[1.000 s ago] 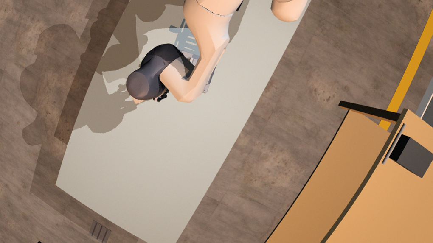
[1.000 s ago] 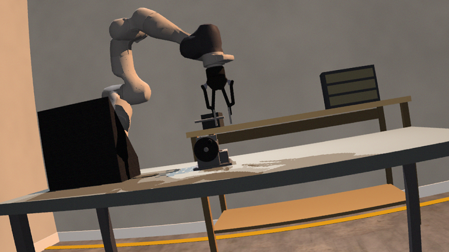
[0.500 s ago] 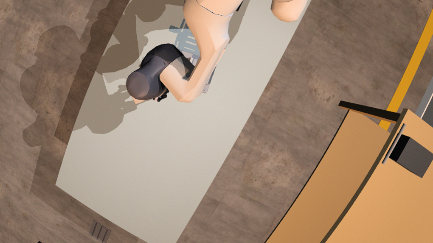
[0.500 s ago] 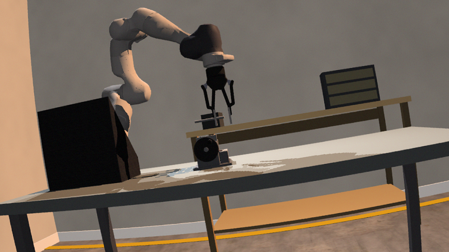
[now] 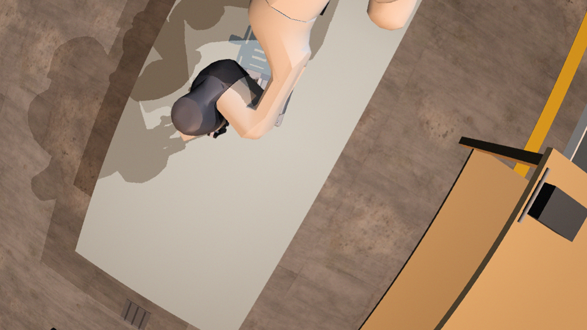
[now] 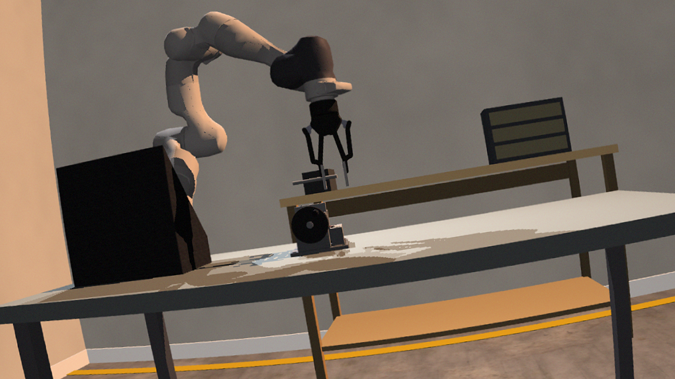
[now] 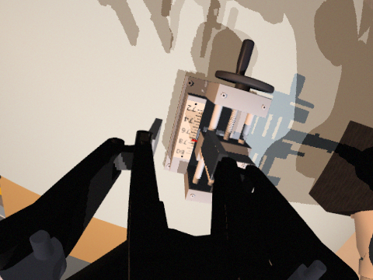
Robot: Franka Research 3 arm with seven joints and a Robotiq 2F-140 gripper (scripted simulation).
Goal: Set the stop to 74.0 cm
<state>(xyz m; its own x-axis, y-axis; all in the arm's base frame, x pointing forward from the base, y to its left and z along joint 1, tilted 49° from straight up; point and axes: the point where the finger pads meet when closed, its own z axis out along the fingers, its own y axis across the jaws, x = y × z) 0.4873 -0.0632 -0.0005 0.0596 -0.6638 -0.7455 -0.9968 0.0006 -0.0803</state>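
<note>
Now: the black handwheel 10 cm to the right of my hand, 9 cm below it and 6 cm behind it.
</note>
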